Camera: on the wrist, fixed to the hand. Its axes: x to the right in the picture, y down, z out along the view.
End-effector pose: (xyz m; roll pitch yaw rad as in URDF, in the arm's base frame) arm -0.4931 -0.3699 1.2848 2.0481 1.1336 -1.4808
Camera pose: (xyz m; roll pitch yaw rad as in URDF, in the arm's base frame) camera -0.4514 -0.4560 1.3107 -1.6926 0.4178 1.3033
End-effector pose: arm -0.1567 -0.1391 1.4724 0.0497 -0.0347 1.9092
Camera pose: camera -0.2280 -0.1464 1.4040 0.0613 -0.1021 0.3399
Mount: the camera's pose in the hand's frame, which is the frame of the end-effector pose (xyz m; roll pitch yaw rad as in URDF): 0.0144 0.0662 -0.0723 0.0262 -0.1517 -1.5657
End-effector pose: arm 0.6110 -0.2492 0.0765 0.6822 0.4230 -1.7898
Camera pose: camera 0.7041 -0.2773 0.0575 -0.4517 0.4819 2.6913
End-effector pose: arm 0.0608 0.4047 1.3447 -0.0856 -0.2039 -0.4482
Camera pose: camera 0.1136 0.4456 1.2715 0.2354 -0.2333 -2.0629
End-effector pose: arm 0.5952 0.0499 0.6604 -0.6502 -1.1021 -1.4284
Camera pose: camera 0.6173 -0.0415 0.6291 1.2587 -0.3354 2.5409
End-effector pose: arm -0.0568 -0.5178 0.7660 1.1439 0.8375 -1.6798
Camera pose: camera 0.0324 -0.5599 0.7756 -1.0846 0.5994 2.1857
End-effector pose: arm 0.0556 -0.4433 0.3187 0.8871 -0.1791 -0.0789
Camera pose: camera 0.0764 -0.3468 0.3268 0.2707 0.7198 -1.4834
